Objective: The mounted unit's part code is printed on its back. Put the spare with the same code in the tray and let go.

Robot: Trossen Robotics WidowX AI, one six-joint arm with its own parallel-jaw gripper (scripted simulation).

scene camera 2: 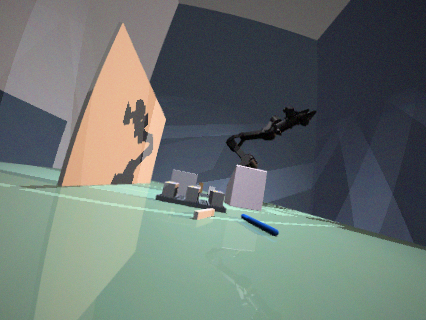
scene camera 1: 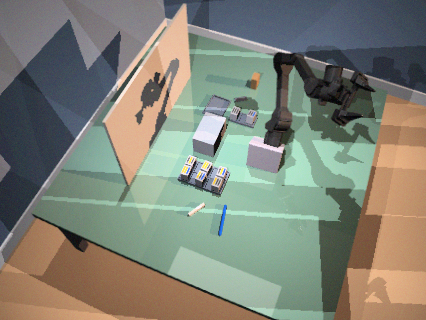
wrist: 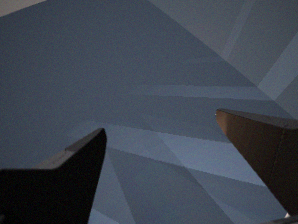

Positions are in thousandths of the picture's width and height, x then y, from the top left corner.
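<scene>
My gripper (scene camera 1: 865, 323): open, holding nothing, visible too in the wrist view (wrist: 542, 551). Tall orange panel (scene camera 2: 273, 433). The panel again, scene camera 1 (scene camera 1: 311, 389). Grey mounted unit (scene camera 1: 485, 439).
</scene>
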